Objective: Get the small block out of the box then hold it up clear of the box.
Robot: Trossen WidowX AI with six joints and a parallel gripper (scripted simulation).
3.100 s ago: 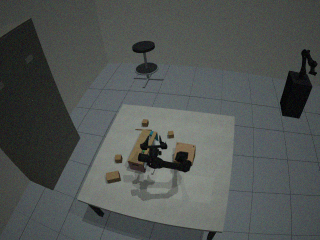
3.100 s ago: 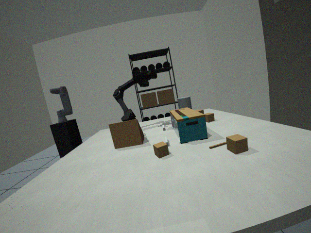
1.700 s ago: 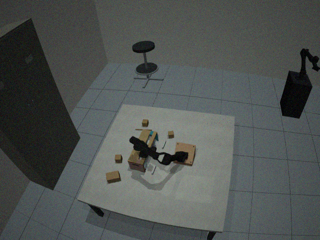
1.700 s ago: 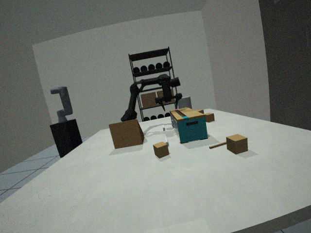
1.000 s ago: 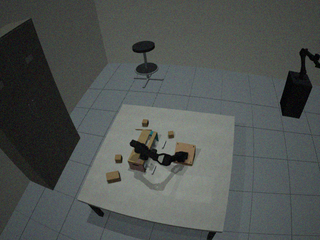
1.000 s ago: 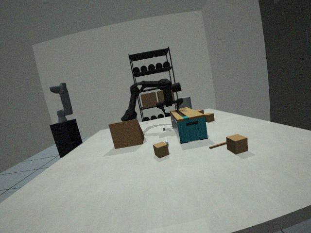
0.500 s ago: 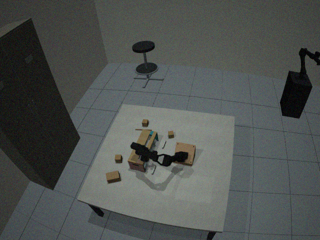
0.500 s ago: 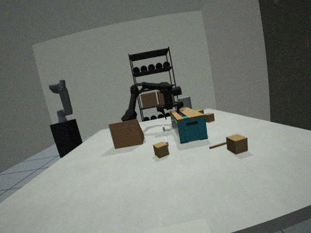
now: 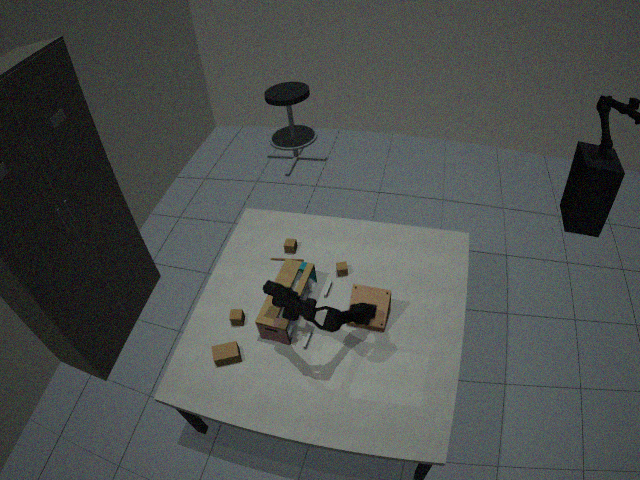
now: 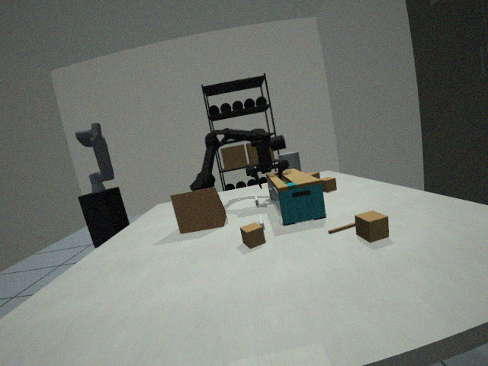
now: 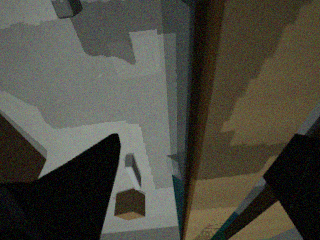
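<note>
My gripper tip is now 30 mm short of the box, 40 mm to the left of it and 30 mm above it. From my gripper tip the other things lie so: thin stick (180 mm ahead, 340 mm to the right, 80 mm below); then green block (50 mm ahead, 30 mm to the right).
</note>
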